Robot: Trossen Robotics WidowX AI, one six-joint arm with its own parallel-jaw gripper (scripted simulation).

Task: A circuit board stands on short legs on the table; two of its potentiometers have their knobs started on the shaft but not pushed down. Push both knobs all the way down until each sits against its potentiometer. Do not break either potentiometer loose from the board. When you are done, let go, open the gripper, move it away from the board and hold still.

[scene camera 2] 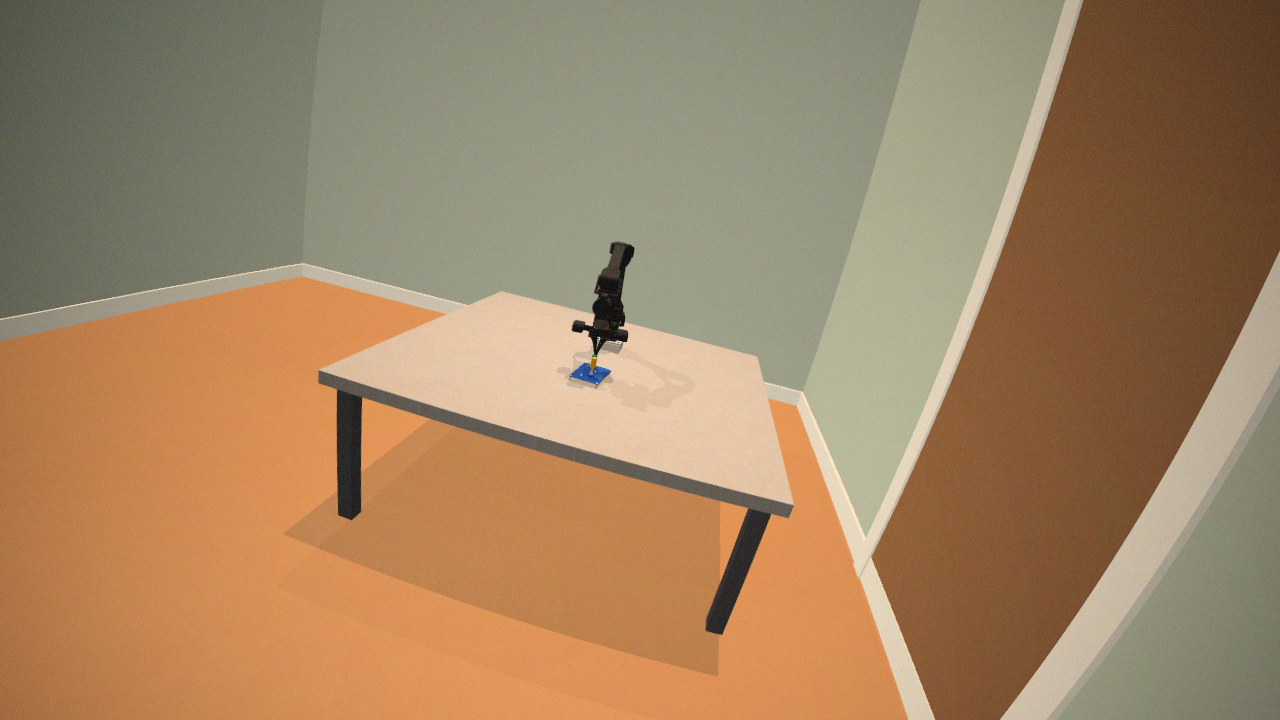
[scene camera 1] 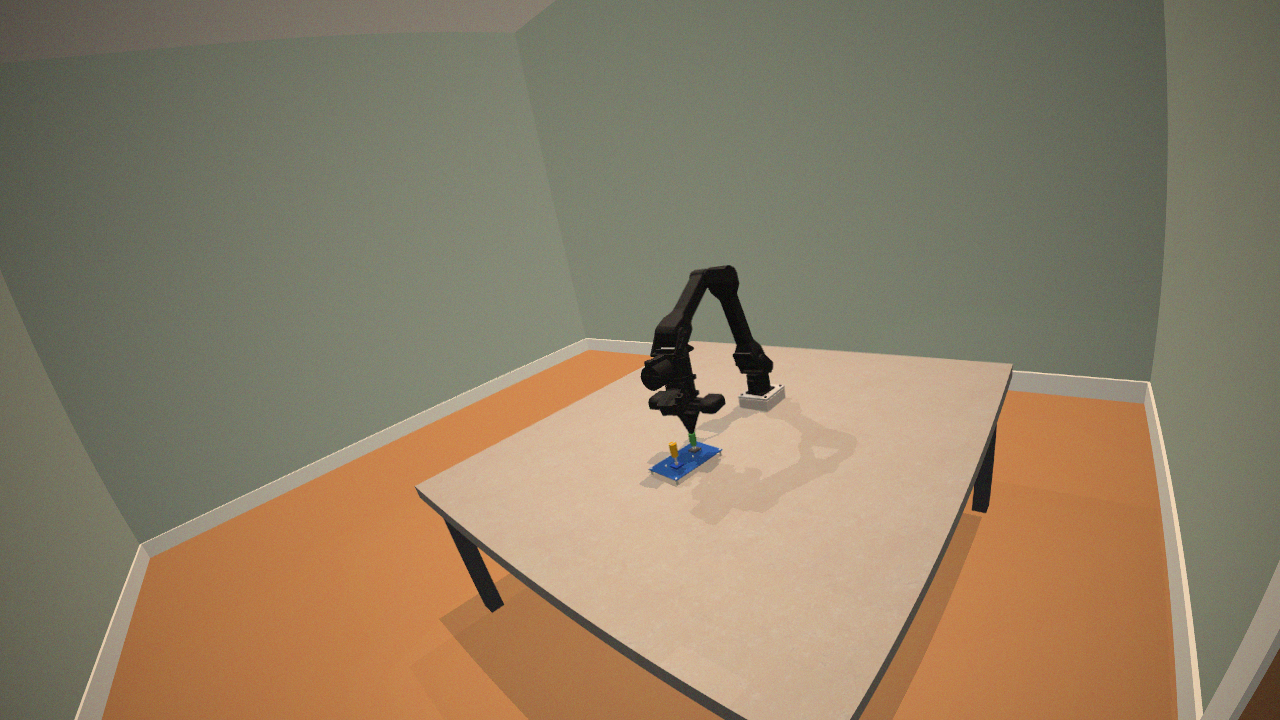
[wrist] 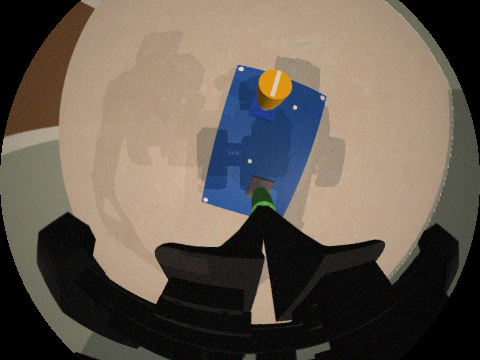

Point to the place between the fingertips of my gripper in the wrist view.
At 262,210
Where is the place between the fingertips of my gripper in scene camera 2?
595,354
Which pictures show my gripper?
Scene camera 2, scene camera 1 and the wrist view: all of them.
